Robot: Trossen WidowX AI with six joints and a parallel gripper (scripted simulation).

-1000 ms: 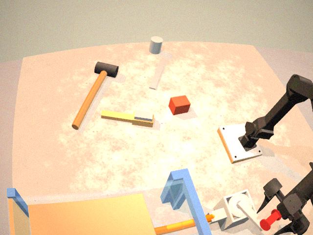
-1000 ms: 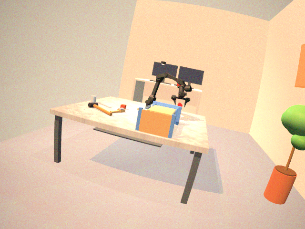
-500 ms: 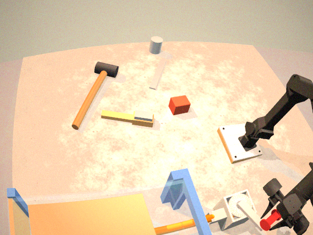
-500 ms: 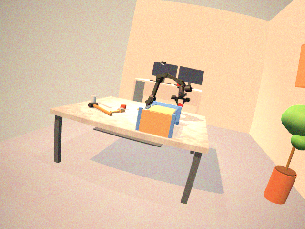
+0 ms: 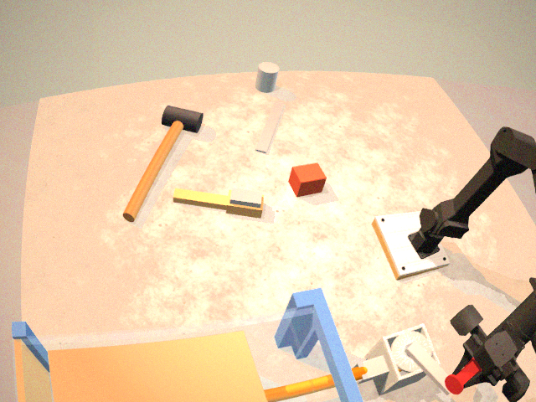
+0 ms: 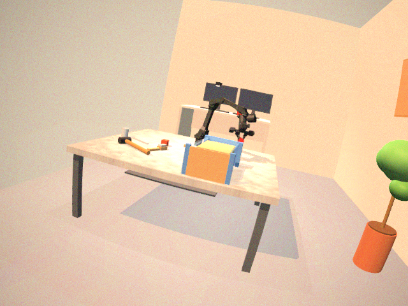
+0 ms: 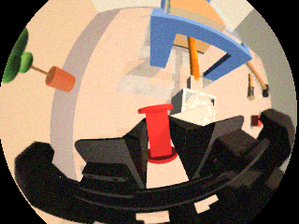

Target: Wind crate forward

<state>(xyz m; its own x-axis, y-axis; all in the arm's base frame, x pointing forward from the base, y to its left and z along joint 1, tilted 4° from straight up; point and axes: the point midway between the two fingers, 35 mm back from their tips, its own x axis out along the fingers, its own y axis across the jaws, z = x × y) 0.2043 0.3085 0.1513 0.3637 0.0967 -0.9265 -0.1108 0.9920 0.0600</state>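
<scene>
Right now the red knob is 1 cm behind my gripper tip. From my gripper tip the other things lie so: crank handle 1 cm behind, 4 cm to the right, 3 cm below; then yellow hand tool 15 cm ahead, 57 cm to the right, 12 cm below; then hand winch 1 cm behind, 11 cm to the right, 10 cm below.
</scene>
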